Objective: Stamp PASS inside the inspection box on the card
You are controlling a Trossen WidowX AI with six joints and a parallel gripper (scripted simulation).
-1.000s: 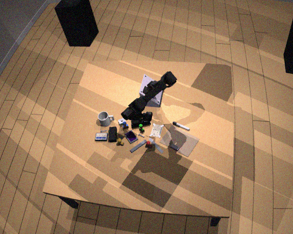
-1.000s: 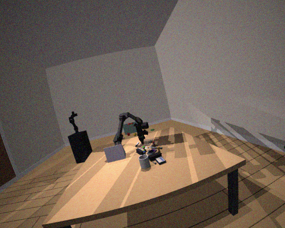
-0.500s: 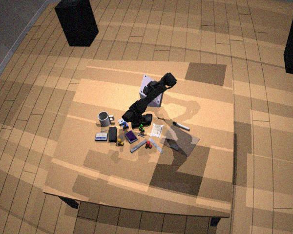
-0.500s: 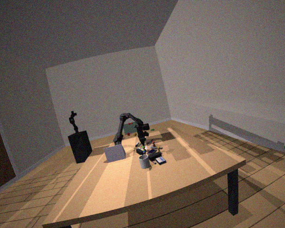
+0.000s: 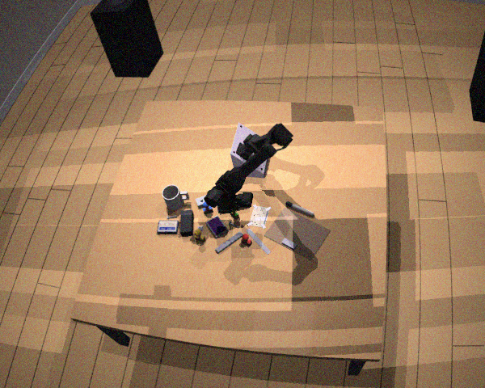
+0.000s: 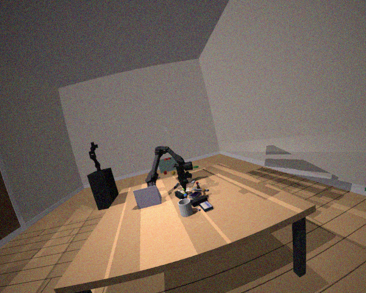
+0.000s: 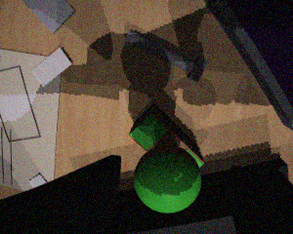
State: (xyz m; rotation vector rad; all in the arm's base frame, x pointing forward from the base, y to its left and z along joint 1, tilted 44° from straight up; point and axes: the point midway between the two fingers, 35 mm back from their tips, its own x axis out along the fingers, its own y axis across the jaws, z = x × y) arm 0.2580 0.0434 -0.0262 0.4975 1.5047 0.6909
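My gripper tip is now 30 mm above the green-handled PASS stamp. Round my gripper tip: blue stamp (120 mm to the right, 30 mm below); purple ink pad (70 mm ahead, 60 mm to the right, 50 mm below); white card (20 mm behind, 110 mm to the left, 60 mm below).
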